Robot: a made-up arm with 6 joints.
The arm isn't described. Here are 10 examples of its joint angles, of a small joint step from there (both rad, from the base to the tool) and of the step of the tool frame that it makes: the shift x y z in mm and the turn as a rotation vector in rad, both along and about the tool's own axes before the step.
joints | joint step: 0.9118 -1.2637 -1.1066 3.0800 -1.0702 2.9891 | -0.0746 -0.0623 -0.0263 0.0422 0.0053 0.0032
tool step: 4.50 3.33 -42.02 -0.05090 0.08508 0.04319
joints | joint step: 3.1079 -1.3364 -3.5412 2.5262 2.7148 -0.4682 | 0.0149 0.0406 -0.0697 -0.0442 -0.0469 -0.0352
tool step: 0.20 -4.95 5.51 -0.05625 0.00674 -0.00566
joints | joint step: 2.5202 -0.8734 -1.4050 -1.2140 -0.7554 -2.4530 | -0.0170 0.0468 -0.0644 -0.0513 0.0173 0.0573
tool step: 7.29 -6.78 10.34 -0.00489 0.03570 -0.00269
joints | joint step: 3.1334 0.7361 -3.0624 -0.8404 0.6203 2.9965 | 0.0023 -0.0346 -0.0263 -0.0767 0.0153 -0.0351
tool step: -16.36 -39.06 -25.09 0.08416 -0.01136 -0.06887
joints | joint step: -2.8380 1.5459 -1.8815 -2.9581 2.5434 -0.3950 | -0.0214 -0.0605 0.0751 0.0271 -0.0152 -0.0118
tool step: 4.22 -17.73 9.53 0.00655 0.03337 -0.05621
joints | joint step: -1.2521 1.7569 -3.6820 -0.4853 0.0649 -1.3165 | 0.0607 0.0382 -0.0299 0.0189 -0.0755 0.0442
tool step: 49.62 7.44 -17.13 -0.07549 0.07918 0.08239
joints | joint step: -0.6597 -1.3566 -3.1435 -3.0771 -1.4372 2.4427 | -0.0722 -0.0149 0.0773 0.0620 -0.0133 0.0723
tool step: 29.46 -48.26 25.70 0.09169 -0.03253 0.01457
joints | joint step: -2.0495 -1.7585 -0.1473 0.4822 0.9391 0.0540 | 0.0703 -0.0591 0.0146 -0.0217 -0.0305 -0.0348
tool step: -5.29 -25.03 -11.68 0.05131 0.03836 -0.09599
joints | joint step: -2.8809 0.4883 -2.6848 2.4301 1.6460 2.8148 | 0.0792 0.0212 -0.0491 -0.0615 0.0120 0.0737
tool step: 18.44 -24.19 41.17 -0.01020 0.07577 0.10270
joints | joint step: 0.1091 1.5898 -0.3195 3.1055 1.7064 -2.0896 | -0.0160 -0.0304 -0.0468 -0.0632 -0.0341 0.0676
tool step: -0.70 -18.10 38.20 0.06514 -0.02929 0.08418
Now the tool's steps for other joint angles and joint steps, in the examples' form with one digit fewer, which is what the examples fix.
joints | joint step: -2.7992 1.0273 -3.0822 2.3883 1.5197 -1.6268 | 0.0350 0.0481 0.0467 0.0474 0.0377 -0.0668
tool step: -63.2 5.8 -30.0 -0.0171 0.0580 0.0220
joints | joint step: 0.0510 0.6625 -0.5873 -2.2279 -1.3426 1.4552 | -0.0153 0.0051 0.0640 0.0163 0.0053 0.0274
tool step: -22.8 -3.2 16.5 0.0357 0.0221 0.0872
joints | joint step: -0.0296 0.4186 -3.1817 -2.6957 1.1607 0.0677 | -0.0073 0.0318 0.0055 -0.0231 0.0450 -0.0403
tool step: 9.2 -14.8 -20.8 -0.0213 -0.0113 -0.0685
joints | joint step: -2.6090 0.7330 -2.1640 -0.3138 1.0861 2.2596 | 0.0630 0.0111 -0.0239 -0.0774 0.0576 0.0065
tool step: -38.6 25.0 -15.0 0.0154 0.0562 -0.0799
